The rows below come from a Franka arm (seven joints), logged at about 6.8 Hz.
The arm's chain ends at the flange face. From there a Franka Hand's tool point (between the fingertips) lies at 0.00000 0.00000 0.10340 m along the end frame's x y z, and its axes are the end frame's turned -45 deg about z.
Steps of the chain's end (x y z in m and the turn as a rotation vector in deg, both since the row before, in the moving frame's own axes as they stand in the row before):
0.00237, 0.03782, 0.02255, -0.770, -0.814, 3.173
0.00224, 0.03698, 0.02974, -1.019, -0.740, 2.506
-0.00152, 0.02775, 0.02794, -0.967, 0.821, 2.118
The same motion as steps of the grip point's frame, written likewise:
-0.02709, 0.02831, 0.02253, 0.031, -1.120, 3.173
-0.02682, 0.02804, 0.02972, -0.197, -1.244, 2.506
-0.02093, 0.02082, 0.02791, -1.264, -0.103, 2.118

